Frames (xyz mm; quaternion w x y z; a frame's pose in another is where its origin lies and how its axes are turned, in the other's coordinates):
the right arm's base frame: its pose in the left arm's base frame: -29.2 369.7 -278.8 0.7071 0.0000 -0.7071 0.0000
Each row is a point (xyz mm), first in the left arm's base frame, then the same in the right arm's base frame.
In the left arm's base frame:
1: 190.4 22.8 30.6
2: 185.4 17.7 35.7
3: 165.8 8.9 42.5
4: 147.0 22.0 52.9
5: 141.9 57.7 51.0
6: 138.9 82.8 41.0
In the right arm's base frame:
1: 309.4 -346.9 -219.6
2: 314.5 -352.0 -214.6
3: 321.3 -360.8 -195.0
4: 331.7 -347.7 -176.2
5: 329.8 -312.0 -171.1
6: 319.8 -286.9 -168.1

